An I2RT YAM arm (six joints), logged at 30 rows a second.
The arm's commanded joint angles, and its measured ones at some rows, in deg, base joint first. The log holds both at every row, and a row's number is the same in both.
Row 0, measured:
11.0 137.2 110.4 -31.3 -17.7 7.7
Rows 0 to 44, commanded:
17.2 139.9 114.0 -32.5 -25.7 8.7
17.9 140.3 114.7 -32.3 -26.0 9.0
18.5 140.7 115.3 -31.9 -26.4 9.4
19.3 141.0 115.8 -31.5 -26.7 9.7
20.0 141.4 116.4 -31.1 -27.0 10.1
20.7 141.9 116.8 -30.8 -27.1 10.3
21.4 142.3 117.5 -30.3 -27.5 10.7
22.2 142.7 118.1 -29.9 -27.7 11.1
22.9 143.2 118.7 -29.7 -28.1 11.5
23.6 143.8 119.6 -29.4 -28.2 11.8
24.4 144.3 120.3 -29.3 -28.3 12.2
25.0 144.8 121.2 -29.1 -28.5 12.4
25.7 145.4 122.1 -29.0 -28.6 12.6
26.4 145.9 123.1 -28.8 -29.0 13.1
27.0 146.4 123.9 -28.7 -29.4 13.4
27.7 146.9 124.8 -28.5 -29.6 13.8
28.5 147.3 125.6 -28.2 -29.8 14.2
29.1 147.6 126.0 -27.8 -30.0 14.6
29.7 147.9 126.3 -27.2 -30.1 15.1
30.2 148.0 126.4 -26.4 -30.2 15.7
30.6 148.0 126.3 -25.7 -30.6 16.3
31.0 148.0 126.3 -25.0 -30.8 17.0
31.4 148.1 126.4 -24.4 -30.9 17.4
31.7 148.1 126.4 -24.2 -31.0 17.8
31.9 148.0 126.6 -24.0 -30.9 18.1
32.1 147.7 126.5 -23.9 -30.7 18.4
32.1 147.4 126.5 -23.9 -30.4 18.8
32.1 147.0 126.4 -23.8 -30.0 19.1
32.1 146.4 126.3 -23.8 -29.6 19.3
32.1 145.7 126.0 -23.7 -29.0 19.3
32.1 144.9 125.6 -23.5 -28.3 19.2
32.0 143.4 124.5 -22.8 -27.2 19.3
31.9 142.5 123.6 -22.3 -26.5 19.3
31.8 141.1 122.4 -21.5 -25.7 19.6
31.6 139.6 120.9 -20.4 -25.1 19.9
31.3 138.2 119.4 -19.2 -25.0 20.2
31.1 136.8 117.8 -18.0 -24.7 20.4
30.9 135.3 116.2 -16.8 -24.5 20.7
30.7 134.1 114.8 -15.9 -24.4 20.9
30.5 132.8 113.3 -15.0 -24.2 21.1
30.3 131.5 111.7 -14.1 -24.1 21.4
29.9 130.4 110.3 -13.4 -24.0 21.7
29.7 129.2 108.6 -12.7 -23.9 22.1
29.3 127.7 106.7 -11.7 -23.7 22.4
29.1 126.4 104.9 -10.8 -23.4 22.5
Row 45, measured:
29.6 131.9 108.1 -16.2 -22.7 21.5
